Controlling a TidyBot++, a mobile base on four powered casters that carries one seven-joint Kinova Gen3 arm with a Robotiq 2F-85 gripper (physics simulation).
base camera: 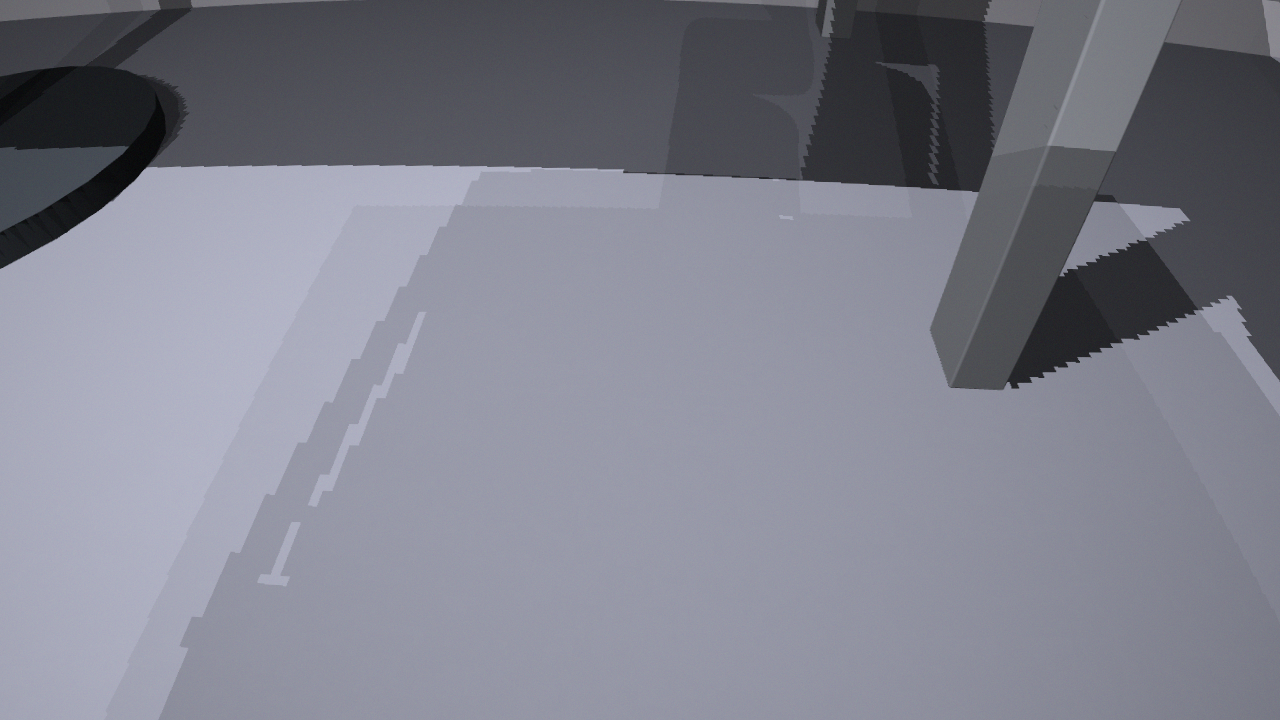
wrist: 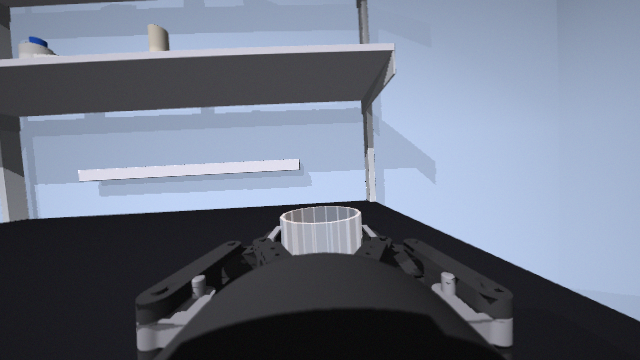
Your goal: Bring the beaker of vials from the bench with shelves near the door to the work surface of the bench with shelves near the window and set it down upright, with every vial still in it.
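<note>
The beaker (wrist: 321, 237) is a pale, ribbed, translucent cylinder in the middle of the wrist view, with its rim up and upright. My gripper (wrist: 321, 235) is shut on it, one finger at each side; the fingertips and the beaker's lower part are hidden behind the dark gripper body. No vials can be made out inside it. Behind and below it is the black work surface (wrist: 125, 260) of a bench with shelves. Whether the beaker's base touches that surface is hidden. The beaker and gripper do not show in the base camera view.
A shelf (wrist: 200, 80) spans above the bench, holding a beige cylinder (wrist: 159, 38) and a blue-topped container (wrist: 36, 47). A metal post (wrist: 370, 170) stands at its right end, and a white strip (wrist: 190, 170) is on the wall. A grey leg (base camera: 1029, 241) and a round black base (base camera: 71, 116) stand on the floor.
</note>
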